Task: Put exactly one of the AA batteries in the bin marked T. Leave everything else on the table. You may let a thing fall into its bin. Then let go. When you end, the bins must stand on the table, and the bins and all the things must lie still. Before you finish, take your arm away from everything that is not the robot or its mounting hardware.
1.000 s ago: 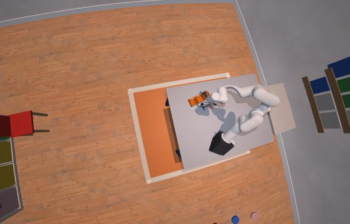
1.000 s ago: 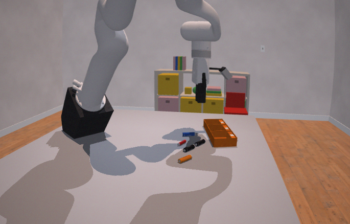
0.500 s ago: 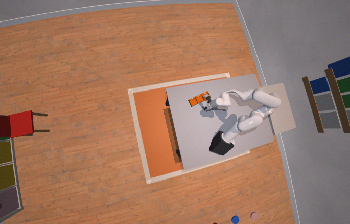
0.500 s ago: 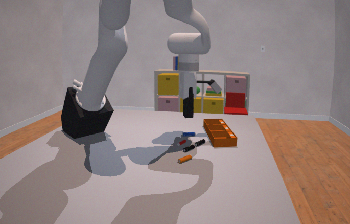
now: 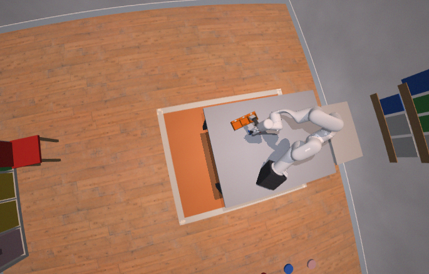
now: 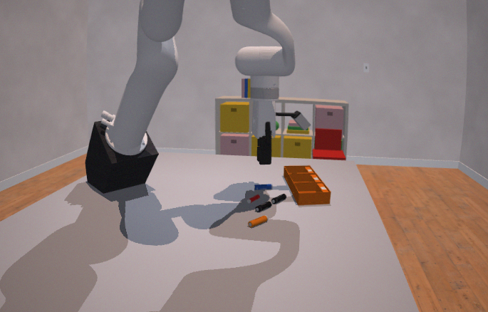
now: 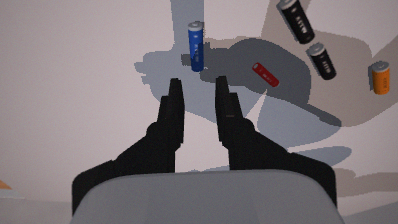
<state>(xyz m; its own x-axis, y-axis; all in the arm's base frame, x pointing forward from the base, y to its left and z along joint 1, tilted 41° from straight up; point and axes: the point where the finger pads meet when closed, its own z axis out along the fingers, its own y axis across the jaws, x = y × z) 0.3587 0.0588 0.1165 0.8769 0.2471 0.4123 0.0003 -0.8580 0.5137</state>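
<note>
Right now the blue AA battery is 9 cm below my hand. Round my hand: orange bin tray (12 cm ahead, 8 cm below, 1 cm to the right); then black battery (10 cm to the right, 9 cm below, 2 cm ahead); then small red battery (9 cm below, 8 cm to the right, 4 cm behind).
</note>
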